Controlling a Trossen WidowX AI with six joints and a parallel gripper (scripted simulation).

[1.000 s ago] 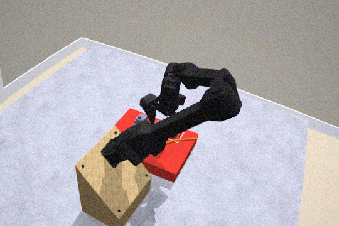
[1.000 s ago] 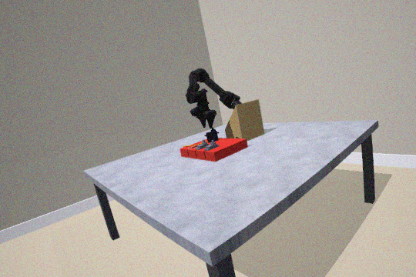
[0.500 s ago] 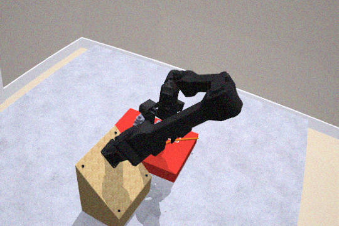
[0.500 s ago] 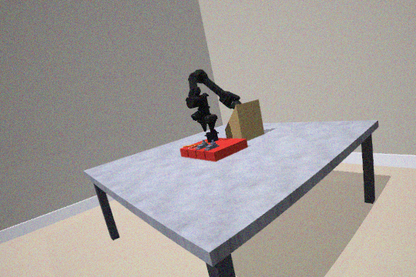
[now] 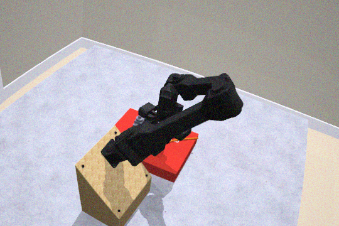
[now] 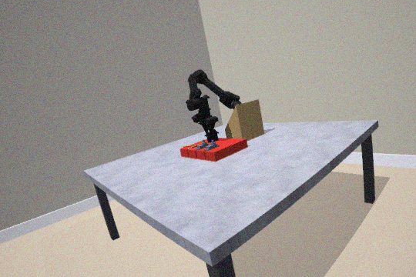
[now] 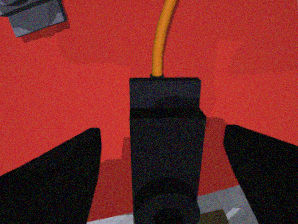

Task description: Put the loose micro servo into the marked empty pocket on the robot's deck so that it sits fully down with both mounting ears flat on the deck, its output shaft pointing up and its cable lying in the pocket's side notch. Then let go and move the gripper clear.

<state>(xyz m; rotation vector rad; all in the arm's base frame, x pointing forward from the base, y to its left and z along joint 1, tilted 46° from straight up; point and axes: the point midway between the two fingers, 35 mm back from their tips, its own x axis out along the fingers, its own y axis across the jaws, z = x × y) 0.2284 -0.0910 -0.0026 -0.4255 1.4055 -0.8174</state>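
The red deck lies 7 cm below my gripper tip, 5 cm to the left of it and 1 cm behind it.
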